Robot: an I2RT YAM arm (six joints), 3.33 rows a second.
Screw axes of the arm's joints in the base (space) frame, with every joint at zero. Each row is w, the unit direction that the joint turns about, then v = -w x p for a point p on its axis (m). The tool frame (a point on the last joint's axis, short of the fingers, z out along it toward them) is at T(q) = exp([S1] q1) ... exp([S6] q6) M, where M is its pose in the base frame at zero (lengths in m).
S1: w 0 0 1 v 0 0 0
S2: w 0 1 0 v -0.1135 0 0.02
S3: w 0 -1 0 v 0.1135 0 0.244
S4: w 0 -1 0 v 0.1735 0 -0.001
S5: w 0 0 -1 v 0 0.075 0
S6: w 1 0 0 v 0 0.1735 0
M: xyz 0.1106 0 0.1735 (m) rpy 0 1.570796 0 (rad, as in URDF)
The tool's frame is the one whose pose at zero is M.
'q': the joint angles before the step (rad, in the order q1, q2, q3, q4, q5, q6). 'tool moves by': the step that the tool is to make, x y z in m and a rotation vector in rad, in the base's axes. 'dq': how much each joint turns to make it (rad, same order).
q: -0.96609, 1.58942, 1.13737, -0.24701, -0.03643, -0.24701
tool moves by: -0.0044, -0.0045, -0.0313, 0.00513, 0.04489, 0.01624
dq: -0.01764, 0.04285, -0.07347, 0.08505, -0.00312, -0.04812
